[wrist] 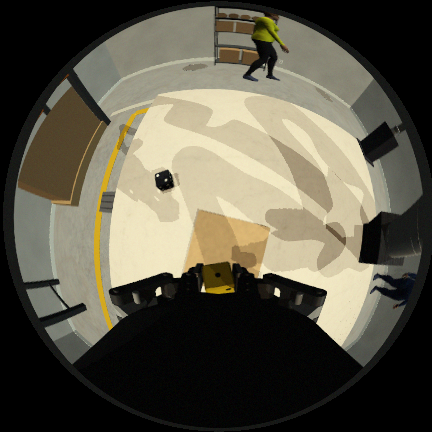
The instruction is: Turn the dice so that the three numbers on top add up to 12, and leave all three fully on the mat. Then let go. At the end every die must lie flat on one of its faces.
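Frame: origin at the arm's base, x ahead, y left, z up, level; centimetres.
Seen in the pictures: gripper, between the fingertips: (217, 271); arm's base, origin of its link: (394, 238).
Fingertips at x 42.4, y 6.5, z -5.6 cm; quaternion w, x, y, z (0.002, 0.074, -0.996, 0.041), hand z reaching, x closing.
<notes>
Pixels of each thing's top centre, then the offset from my fingertips to it. Level surfaces: height alone.
- yellow die, centre of its top: (217, 286) dz +2.9, dx -0.1, dy +0.8 cm
- orange-tan mat, centre of its top: (226, 255) dz -10.6, dx -1.6, dy -0.6 cm
- black die, centre of its top: (161, 177) dz -8.0, dx +12.7, dy -12.9 cm
- pale table, height of its surface: dz -11.0 cm
My gripper (217, 271) is shut on a yellow die (218, 273) at the lower middle of the wrist view. The die's face toward the camera has one dark pip, and a thin strip of another face shows below it. The orange-tan mat (256, 234) lies beyond and below the fingers. A shadow falls on it apart from the die, which looks held above the mat. A black die (164, 180) with white pips lies on the table, off the mat, up and to the left; its pips are too small to read surely. A third die does not show.
The pale table (225, 107) has broad shadows across it. Beyond it stand a shelf rack (216, 37) and a person in a yellow top (266, 30). A large brown box (62, 145) is at the left. Dark equipment (380, 239) stands at the right edge.
</notes>
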